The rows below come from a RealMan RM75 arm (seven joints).
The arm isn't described. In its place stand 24 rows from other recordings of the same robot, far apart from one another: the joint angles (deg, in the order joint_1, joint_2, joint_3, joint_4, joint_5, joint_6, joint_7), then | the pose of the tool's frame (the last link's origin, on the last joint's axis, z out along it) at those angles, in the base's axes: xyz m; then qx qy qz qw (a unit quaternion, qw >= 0).
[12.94, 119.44, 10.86, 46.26, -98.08, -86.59, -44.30] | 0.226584, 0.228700, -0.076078, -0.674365, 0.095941, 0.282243, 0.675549
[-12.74, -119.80, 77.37, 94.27, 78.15, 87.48, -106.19] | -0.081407, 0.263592, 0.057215, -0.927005, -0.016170, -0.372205, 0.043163
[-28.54, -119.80, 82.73, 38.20, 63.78, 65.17, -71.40] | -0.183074, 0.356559, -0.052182, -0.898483, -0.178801, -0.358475, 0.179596
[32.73, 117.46, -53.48, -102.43, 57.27, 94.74, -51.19] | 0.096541, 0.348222, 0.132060, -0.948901, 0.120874, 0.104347, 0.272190
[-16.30, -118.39, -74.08, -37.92, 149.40, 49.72, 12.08] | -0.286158, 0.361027, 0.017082, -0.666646, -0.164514, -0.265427, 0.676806
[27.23, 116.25, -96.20, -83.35, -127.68, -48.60, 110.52] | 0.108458, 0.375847, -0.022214, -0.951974, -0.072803, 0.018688, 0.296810
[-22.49, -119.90, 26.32, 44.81, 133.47, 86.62, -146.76] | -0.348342, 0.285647, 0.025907, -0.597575, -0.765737, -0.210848, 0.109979
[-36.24, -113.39, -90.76, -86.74, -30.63, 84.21, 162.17] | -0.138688, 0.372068, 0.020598, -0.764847, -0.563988, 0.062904, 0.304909
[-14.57, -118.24, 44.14, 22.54, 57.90, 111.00, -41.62] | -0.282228, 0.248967, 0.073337, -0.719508, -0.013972, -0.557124, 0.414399
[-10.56, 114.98, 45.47, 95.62, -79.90, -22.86, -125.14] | 0.175406, 0.254597, -0.039376, -0.815354, 0.021834, 0.019100, 0.578236
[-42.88, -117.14, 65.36, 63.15, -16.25, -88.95, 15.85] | -0.225324, 0.390044, 0.038292, -0.778429, -0.530859, 0.203495, 0.266132
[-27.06, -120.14, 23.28, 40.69, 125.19, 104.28, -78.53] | -0.283797, 0.286039, 0.022147, -0.923406, -0.243316, -0.280110, 0.098271
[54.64, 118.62, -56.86, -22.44, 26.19, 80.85, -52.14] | 0.237017, 0.351306, -0.068602, 0.891035, -0.405337, 0.204001, 0.011932
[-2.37, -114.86, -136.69, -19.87, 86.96, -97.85, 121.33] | -0.366605, 0.168213, 0.017455, -0.817858, -0.327432, -0.383819, 0.276731
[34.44, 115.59, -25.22, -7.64, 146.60, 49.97, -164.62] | 0.374831, 0.391542, 0.089606, -0.546104, 0.329723, 0.263212, 0.723722
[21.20, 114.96, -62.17, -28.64, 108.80, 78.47, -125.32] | 0.285066, 0.323863, 0.011479, -0.881303, 0.145914, 0.338198, 0.296034
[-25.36, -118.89, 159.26, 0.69, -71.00, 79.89, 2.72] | -0.327838, 0.313307, 0.004878, -0.724271, -0.068334, -0.249301, 0.639227
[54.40, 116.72, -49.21, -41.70, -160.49, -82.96, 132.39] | 0.210658, 0.413958, 0.006079, -0.895464, 0.388192, -0.162557, 0.145003
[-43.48, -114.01, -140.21, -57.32, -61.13, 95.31, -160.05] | -0.161219, 0.398884, 0.085969, -0.767177, -0.597420, -0.231501, 0.030593
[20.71, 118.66, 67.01, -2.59, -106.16, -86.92, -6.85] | 0.413005, 0.243475, 0.113764, -0.383140, 0.169919, 0.161137, 0.893513
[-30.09, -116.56, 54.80, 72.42, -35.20, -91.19, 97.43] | -0.252885, 0.354636, 0.070702, -0.975703, 0.007016, 0.154291, 0.155396
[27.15, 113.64, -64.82, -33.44, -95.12, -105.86, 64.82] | 0.237106, 0.272711, -0.003731, 0.949919, -0.043251, -0.305494, 0.049569
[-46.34, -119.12, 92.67, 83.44, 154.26, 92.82, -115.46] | -0.089239, 0.359563, -0.020104, -0.939095, 0.142784, 0.292046, 0.111457
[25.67, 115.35, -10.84, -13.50, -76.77, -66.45, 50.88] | 0.377987, 0.340861, 0.082202, -0.626593, 0.352096, 0.387694, 0.577151
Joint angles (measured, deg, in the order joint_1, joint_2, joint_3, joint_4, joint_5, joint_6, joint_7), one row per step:
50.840, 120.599, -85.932, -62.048, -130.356, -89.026, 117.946
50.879, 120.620, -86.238, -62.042, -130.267, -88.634, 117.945
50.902, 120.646, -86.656, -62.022, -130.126, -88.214, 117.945
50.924, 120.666, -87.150, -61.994, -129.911, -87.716, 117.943
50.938, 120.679, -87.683, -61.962, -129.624, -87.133, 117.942
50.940, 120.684, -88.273, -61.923, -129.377, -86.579, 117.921
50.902, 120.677, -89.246, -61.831, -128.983, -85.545, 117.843
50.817, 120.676, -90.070, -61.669, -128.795, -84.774, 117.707
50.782, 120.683, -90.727, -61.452, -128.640, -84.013, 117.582
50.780, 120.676, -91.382, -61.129, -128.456, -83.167, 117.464
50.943, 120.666, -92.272, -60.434, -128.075, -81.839, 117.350
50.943, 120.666, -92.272, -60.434, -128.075, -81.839, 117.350
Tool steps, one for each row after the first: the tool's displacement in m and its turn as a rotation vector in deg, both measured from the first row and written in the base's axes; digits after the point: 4 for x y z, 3 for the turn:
-0.0007, 0.0001, -0.0010, 0.122, 0.060, 0.249
-0.0014, -0.0001, -0.0024, 0.177, 0.103, 0.521
-0.0023, -0.0004, -0.0040, 0.228, 0.191, 0.825
-0.0032, -0.0006, -0.0057, 0.306, 0.350, 1.136
-0.0039, -0.0010, -0.0075, 0.341, 0.419, 1.477
-0.0047, -0.0014, -0.0104, 0.497, 0.560, 2.038
-0.0043, -0.0020, -0.0129, 0.546, 0.480, 2.467
-0.0040, -0.0021, -0.0151, 0.672, 0.460, 2.809
-0.0036, -0.0020, -0.0175, 0.840, 0.453, 3.093
-0.0034, -0.0015, -0.0210, 1.110, 0.527, 3.377
-0.0034, -0.0015, -0.0210, 1.110, 0.527, 3.377

